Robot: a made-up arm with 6 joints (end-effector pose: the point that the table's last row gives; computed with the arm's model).
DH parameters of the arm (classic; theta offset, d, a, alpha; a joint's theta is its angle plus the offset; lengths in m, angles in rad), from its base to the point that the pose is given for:
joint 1: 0 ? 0.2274 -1.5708
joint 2: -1.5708 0 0.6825 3.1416
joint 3: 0 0 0.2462 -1.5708
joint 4: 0 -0.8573 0 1.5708
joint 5: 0 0 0 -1.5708
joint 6: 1.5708 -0.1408 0 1.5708
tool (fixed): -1.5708 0 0 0
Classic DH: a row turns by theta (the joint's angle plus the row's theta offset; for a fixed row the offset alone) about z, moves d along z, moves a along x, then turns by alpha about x.
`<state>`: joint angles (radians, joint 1 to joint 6).
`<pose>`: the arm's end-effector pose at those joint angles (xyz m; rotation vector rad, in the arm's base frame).
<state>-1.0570 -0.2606 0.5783 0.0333 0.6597 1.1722</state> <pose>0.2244 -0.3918 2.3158 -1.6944 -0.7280 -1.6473</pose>
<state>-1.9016 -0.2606 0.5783 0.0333 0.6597 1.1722</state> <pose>-0.1439 -0.4280 2.3158 -2.1564 0.0355 -2.1689</pose>
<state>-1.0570 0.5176 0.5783 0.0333 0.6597 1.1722</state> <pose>0.7455 -1.3151 1.6974 -1.4270 0.0276 -1.2994</pose>
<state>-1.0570 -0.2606 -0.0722 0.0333 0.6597 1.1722</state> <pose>0.4648 -0.8178 1.8811 -1.4791 -0.0878 -1.3628</pose>
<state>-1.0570 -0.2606 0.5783 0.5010 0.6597 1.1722</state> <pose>0.2619 -0.3797 2.3088 -2.2023 -0.4548 -1.5669</pose>
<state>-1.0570 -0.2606 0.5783 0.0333 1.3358 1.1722</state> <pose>0.1816 -0.3125 2.2913 -1.8129 -1.5015 -1.8249</pose>
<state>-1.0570 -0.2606 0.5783 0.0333 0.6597 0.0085</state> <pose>0.2244 -0.3918 2.3158 -0.8254 -1.3241 -0.8540</pose>
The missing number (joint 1, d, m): 0.7137
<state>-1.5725 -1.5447 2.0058 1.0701 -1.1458 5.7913</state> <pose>-0.1105 1.2215 0.1982 -0.9657 -2.7929 -0.8031</pose>
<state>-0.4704 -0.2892 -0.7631 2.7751 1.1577 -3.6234</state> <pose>0.8261 -0.3682 1.0628 1.1356 1.4412 -0.5899</pose>
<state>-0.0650 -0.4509 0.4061 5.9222 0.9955 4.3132</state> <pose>0.2685 -0.0593 2.2675 1.6135 -1.2984 1.7968</pose>
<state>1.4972 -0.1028 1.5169 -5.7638 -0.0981 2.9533</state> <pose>-0.0024 -0.1255 2.3774 -1.5536 -0.9891 -1.4446</pose>
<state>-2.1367 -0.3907 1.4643 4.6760 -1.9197 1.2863</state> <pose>0.3799 0.3515 2.0511 -1.4077 0.7432 -0.2203</pose>
